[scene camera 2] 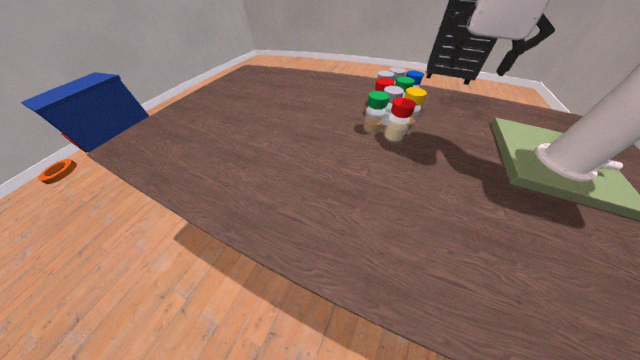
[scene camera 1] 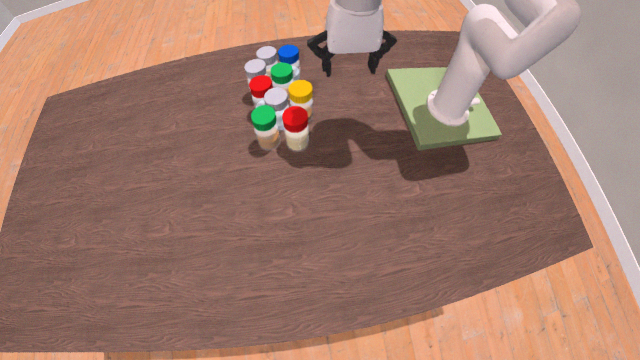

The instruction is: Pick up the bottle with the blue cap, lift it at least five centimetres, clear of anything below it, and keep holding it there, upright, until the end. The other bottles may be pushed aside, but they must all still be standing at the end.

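Frame: origin at the arm's base, x up, y back, z right, level; millimetres.
Seen in the pictures: gripper, between the fingertips: (scene camera 2: 475,70) (scene camera 1: 349,70); arm's base, origin of its link: (scene camera 2: 562,162) (scene camera 1: 447,108).
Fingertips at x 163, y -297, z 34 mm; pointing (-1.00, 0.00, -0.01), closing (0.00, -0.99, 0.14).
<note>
Offsets run from my fingertips to a thing's top centre.
The bottle with the blue cap {dz +205, dx -84, dy -87 mm} (scene camera 1: 289,54) (scene camera 2: 415,77) stands upright at the back right corner of a tight group of bottles; its lower part is partly hidden by the green-capped bottle {dz +136, dx -84, dy -120 mm} (scene camera 1: 282,73) (scene camera 2: 405,83) in front. A grey-capped bottle {dz +220, dx -84, dy -144 mm} (scene camera 1: 266,55) (scene camera 2: 397,73) stands close on its left. My gripper (scene camera 1: 350,73) is open and empty, fingers pointing down, above the table to the right of the blue-capped bottle and apart from it. In the scene camera 2 view one finger shows at the upper right; the other blends with a black rack behind.
Nearer bottles have yellow {dz +58, dx -84, dy -92 mm} (scene camera 1: 300,91) (scene camera 2: 415,96), red {dz -19, dx -84, dy -124 mm} (scene camera 1: 295,119) (scene camera 2: 403,108), green {dz +6, dx -84, dy -189 mm} (scene camera 1: 263,117) (scene camera 2: 378,100) and grey {dz +52, dx -84, dy -152 mm} (scene camera 1: 276,98) (scene camera 2: 393,93) caps, all upright. More red and grey caps stand at the left. The arm base is on a green block (scene camera 1: 405,95) (scene camera 2: 507,150) at the right.
</note>
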